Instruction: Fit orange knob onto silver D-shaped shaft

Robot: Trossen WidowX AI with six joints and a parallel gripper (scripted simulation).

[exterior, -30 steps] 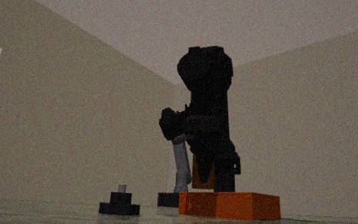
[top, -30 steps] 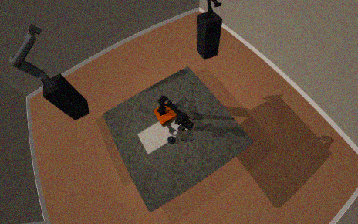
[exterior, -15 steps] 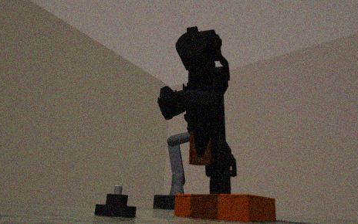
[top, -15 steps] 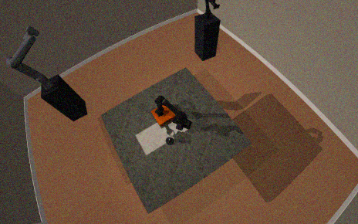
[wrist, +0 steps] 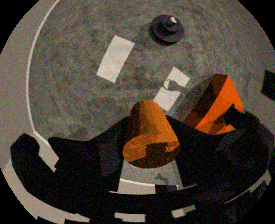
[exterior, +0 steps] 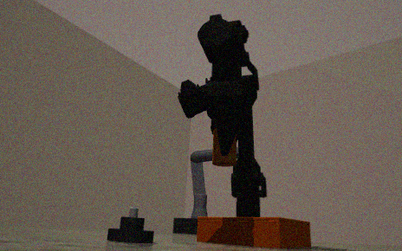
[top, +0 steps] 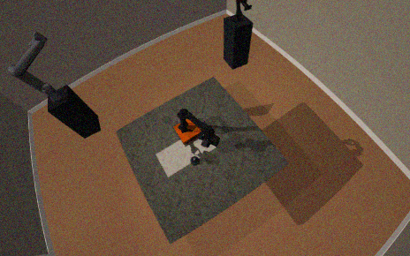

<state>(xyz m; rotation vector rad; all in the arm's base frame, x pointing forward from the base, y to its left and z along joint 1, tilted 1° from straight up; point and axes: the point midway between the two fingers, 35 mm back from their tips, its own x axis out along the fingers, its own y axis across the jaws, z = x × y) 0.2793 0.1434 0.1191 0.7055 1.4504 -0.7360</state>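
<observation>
Right now my gripper tip is 5 cm short of the round pedestal, 18 cm to the left of it and 11 cm above it. Round my gripper tip: orange knob (3 cm above).
</observation>
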